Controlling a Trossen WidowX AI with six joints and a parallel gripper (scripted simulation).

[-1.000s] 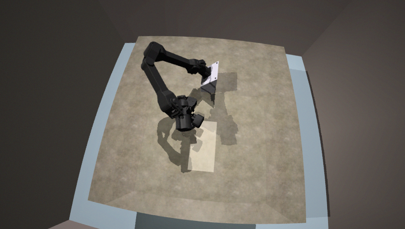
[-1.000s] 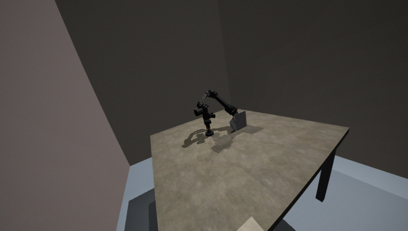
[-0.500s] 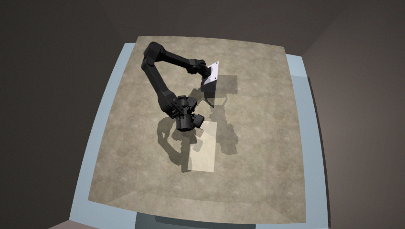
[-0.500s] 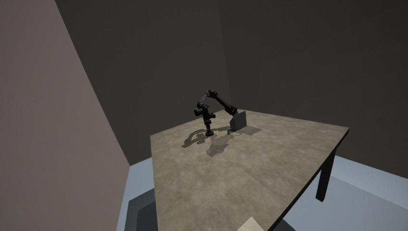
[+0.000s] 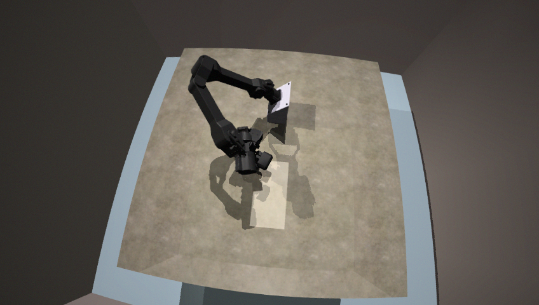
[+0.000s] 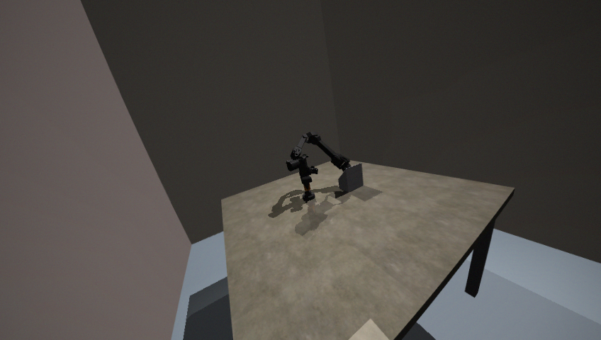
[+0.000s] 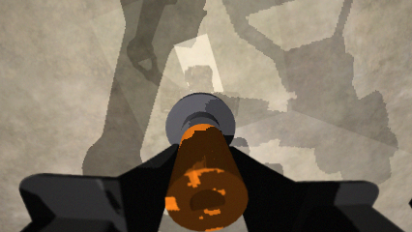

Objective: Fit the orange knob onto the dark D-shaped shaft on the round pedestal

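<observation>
Now: the pedestal 4 cm below my gripper tip. From my gripper tip the other things lie so: orange knob 2 cm above.
</observation>
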